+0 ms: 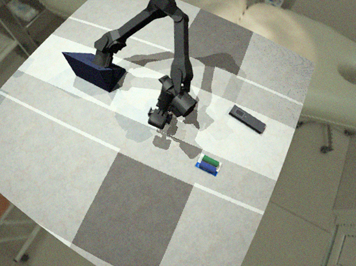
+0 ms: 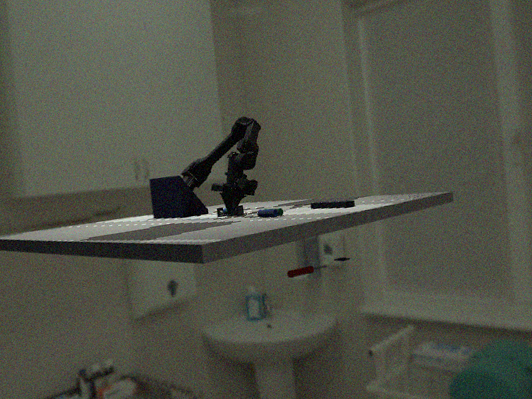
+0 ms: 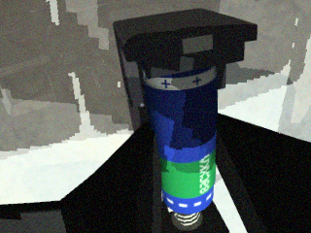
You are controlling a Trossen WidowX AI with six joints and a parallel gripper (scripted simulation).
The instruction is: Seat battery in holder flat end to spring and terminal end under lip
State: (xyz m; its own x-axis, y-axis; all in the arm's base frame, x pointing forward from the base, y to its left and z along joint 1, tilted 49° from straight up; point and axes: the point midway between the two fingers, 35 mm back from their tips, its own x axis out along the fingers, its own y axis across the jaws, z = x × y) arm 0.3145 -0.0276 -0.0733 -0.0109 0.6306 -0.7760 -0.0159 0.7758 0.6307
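Right now the battery is 1 cm above my gripper tip. Round my gripper tip: black remote 34 cm ahead, 14 cm to the left, 1 cm above.
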